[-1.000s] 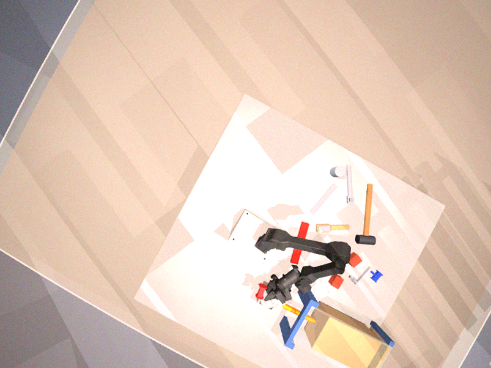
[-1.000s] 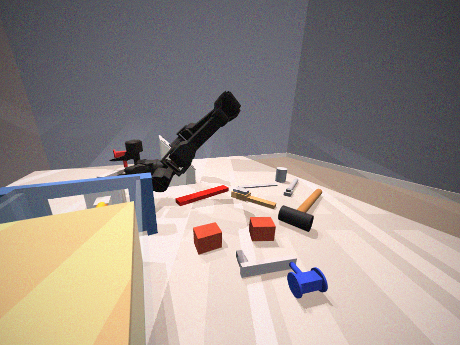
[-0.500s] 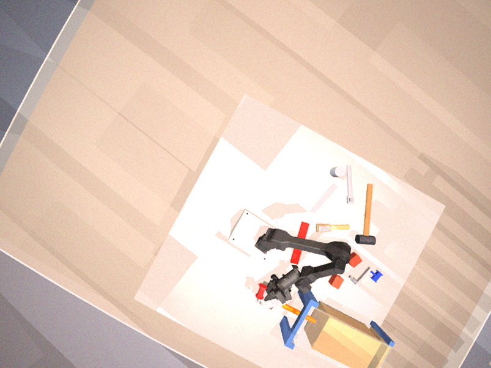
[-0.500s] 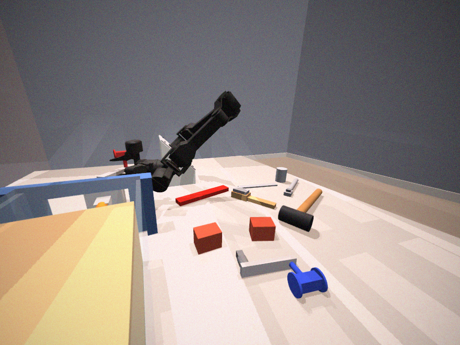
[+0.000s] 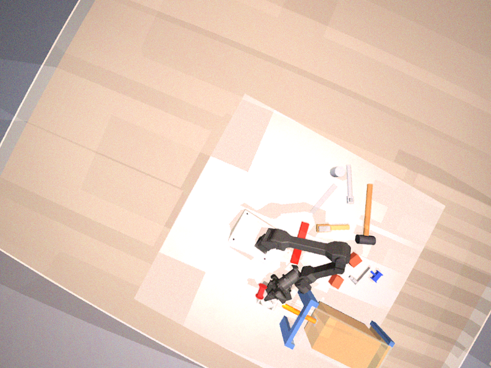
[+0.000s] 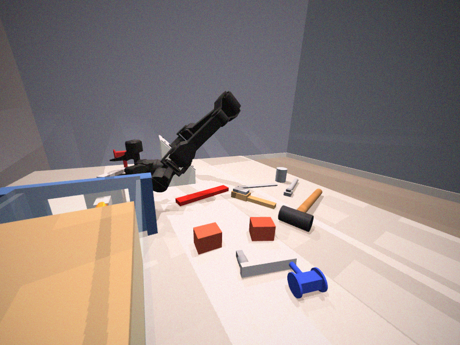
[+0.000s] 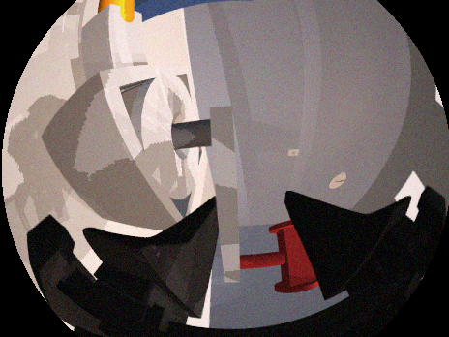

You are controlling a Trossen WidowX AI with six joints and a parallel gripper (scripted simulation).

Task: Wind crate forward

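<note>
Right now the winch handle is 2 cm to the left of my gripper tip, 1 cm below it and 1 cm behind it. Also, from my gripper tip: red knob: 4 cm behind, 3 cm to the left, 2 cm above; winch: 10 cm below, 3 cm ahead, 2 cm to the right; blue steel frame: 21 cm ahead, 3 cm below, 1 cm to the left.
</note>
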